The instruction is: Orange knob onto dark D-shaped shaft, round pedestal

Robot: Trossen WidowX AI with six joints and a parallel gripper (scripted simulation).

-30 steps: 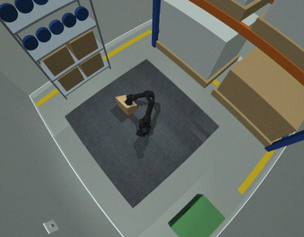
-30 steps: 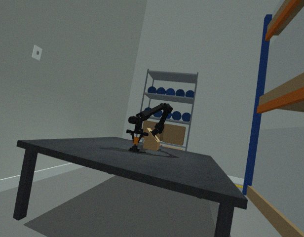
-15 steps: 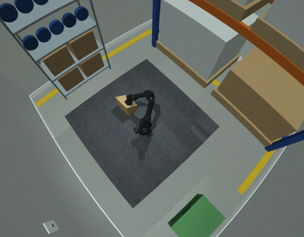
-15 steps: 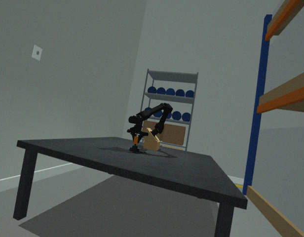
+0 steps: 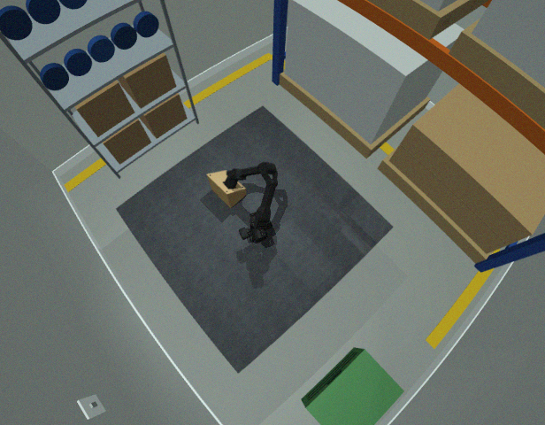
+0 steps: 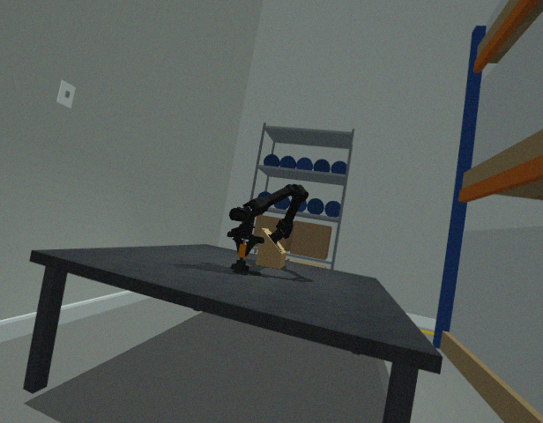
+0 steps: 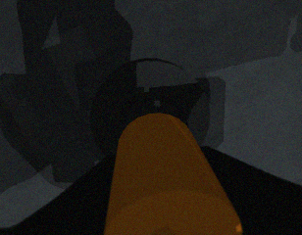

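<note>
My gripper tip is now 2 cm below the orange knob. The rest, counted from my gripper tip: dark round pedestal (4 cm below).
</note>
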